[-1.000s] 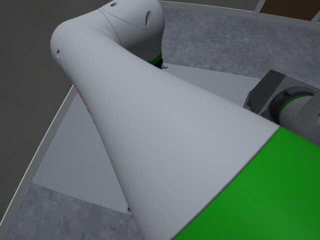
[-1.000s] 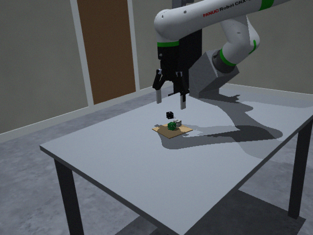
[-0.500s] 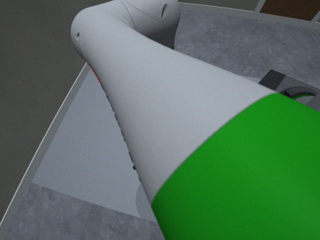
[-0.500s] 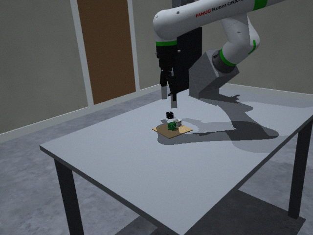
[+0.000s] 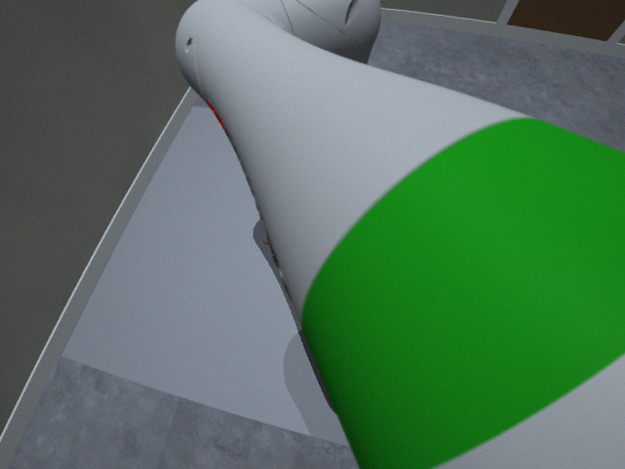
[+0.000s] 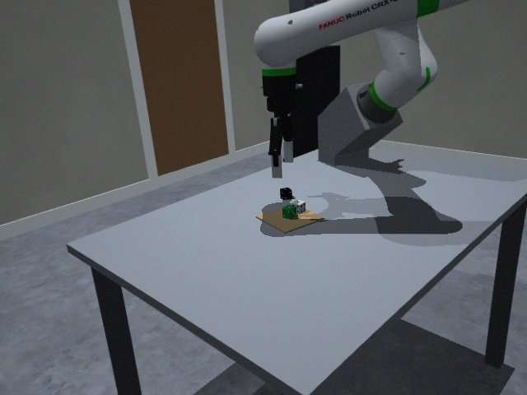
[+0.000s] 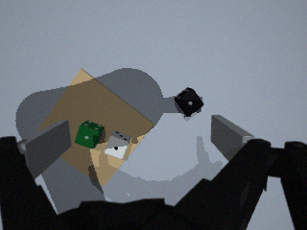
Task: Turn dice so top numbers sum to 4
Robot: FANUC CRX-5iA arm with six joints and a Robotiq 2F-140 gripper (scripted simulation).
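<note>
The black die lies 11 cm below my hand, 5 cm to the right of it and 5 cm behind it. The rest, counted from my hand: tan mat 12 cm below, 7 cm to the left, 5 cm ahead; white die 11 cm below, 7 cm to the left, 1 cm ahead; green die 11 cm below, 7 cm to the left, 5 cm ahead.
</note>
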